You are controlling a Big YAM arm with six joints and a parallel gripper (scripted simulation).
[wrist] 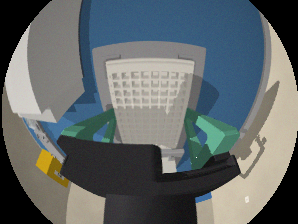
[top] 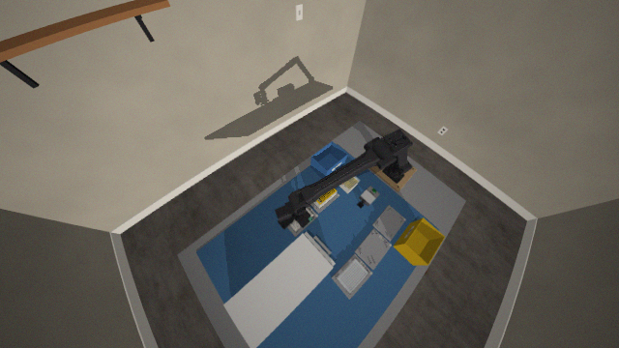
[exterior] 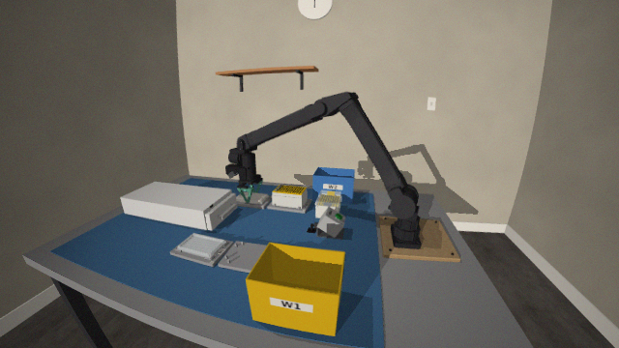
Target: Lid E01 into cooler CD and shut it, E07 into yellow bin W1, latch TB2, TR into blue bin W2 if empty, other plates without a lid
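The white plate is right at my hand. Round my hand: grey plate lid: 11 cm ahead, 19 cm to the left, 1 cm above; tip rack TR: 18 cm behind, 1 cm to the right, 3 cm above; black plate: 11 cm ahead, 18 cm to the left.
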